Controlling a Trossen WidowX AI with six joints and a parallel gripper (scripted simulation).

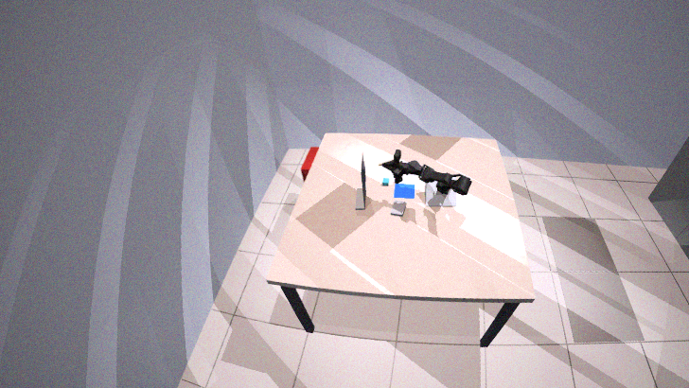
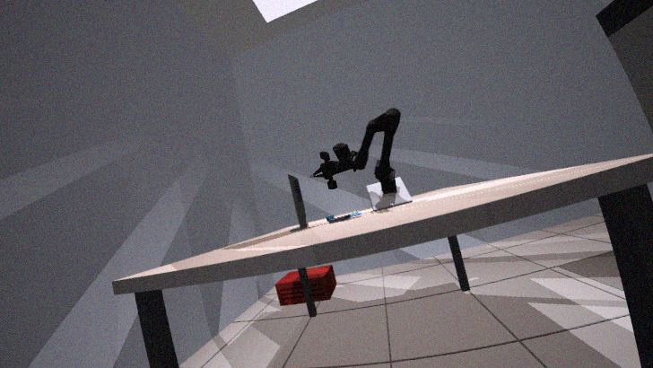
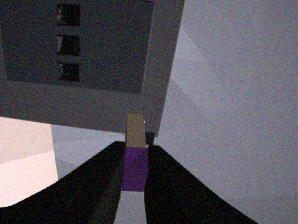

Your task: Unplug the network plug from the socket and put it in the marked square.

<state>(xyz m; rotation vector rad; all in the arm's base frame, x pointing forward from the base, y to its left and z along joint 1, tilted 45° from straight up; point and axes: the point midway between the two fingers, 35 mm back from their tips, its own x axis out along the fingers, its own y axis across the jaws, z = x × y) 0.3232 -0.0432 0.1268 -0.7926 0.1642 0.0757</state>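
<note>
Right now the upright panel is 110 mm ahead of my gripper tip, 20 mm to the left of it and 120 mm below it.
</note>
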